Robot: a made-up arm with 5 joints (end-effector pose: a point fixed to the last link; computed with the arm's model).
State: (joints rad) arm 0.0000 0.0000 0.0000 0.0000 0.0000
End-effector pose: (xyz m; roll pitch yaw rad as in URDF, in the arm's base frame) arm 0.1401 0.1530 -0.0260 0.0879 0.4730 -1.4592
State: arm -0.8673 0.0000 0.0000 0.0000 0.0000
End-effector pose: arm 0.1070 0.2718 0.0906 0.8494 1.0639 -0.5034
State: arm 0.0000 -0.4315 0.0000 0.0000 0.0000
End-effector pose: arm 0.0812 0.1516 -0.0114 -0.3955 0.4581 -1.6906
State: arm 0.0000 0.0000 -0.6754 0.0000 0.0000
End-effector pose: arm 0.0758 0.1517 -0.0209 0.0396 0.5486 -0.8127
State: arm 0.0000 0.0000 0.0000 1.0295 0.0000
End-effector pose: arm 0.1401 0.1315 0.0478 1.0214 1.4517 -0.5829
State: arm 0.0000 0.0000 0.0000 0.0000 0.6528
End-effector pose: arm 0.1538 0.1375 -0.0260 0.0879 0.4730 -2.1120
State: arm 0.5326 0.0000 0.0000 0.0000 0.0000
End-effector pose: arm 0.1275 0.0486 -0.0416 0.0023 -0.0006 -1.7113
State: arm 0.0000 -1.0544 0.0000 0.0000 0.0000
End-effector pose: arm 0.0187 0.1513 0.0490 -1.0383 0.2807 -1.9470
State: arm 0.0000 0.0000 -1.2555 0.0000 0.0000
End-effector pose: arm 0.0319 0.1183 -0.0139 0.0490 0.6229 -0.2321
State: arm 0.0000 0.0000 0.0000 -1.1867 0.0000
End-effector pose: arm 0.1401 0.0888 -0.0852 -0.0483 -0.7069 -1.4401
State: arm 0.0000 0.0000 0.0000 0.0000 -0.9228
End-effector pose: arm 0.1114 0.1546 -0.0260 0.0879 0.4730 -0.5364
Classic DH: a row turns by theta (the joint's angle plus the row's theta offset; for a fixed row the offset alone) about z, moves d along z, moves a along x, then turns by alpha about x. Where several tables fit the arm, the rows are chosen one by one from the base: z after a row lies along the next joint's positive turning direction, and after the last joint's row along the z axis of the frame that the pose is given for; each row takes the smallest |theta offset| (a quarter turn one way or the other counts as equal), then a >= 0, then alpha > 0; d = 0 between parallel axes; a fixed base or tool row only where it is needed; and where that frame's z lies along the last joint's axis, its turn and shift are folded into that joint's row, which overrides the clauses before.
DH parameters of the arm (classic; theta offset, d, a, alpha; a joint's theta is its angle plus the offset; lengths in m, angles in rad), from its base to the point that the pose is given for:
base (fixed): 1.3808 0.1258 0.0927 -2.0112
joint 1: 1.499 -0.1145 0.0629 -1.7802
joint 2: 1.0455 -0.0052 -0.0254 1.4923
joint 3: -1.5348 0.1273 0.0152 -1.6476
joint 4: 0.1062 0.013 0.048 1.5708
joint 5: -1.4914 -0.038 -0.0137 2.6611
tool (fixed): 1.7406 -0.0631 0 0

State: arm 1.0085 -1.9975 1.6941 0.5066 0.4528
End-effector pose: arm 0.0159 0.0391 0.1853 1.6369 -0.2768 1.8167
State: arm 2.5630 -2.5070 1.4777 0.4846 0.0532
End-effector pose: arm 0.0672 0.1300 0.1499 1.0012 0.4101 0.5948
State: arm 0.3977 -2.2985 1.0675 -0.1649 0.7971
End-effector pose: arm 0.0053 0.0771 0.1924 2.5361 -0.9565 0.7683
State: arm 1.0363 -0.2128 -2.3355 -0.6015 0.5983
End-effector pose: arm -0.0559 -0.0258 0.0761 -0.6443 0.4433 -0.5726
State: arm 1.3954 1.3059 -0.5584 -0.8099 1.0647
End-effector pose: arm 0.2316 -0.1169 0.1131 2.3114 -0.9554 -2.4937
